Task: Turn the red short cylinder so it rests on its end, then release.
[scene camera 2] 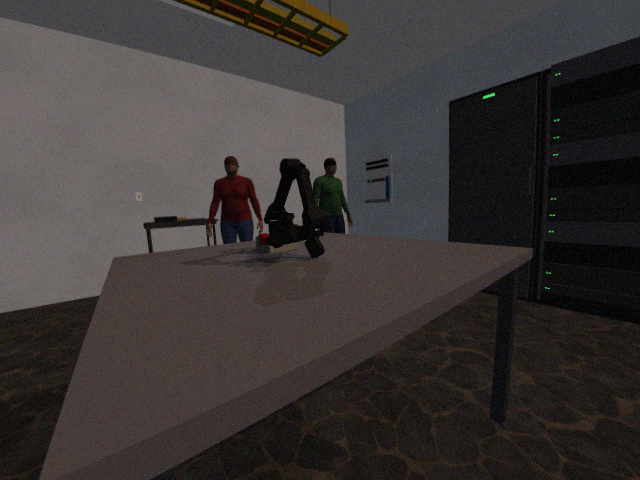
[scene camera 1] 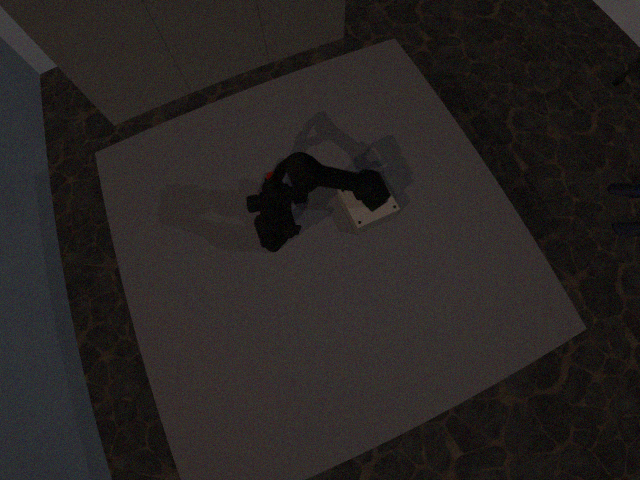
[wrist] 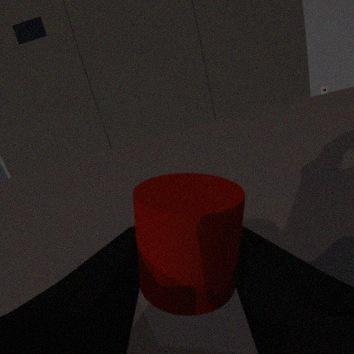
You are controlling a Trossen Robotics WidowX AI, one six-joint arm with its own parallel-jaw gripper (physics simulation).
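The red short cylinder (scene camera 1: 269,176) (scene camera 2: 264,238) (wrist: 189,245) is held between the fingers of my gripper (scene camera 1: 268,178) (scene camera 2: 265,239) (wrist: 185,236), which is shut on it. In the wrist view its round end faces the top of the picture and its curved side faces the camera, with a finger on each side. The table's far edge runs slanted behind it there, so the cylinder looks somewhat tilted from upright. In scene camera 2 the gripper reaches out nearly level, low over the table. Most of the cylinder is hidden in scene camera 1. Whether it touches the table cannot be told.
The arm's pale base plate (scene camera 1: 366,214) stands on the table (scene camera 1: 336,335) (scene camera 2: 217,330). The arm's elbow (scene camera 1: 299,165) (scene camera 2: 293,165) arches above the gripper. Two people (scene camera 2: 236,198) (scene camera 2: 330,191) stand beyond the table. Dark shadows of the arm lie on the table top.
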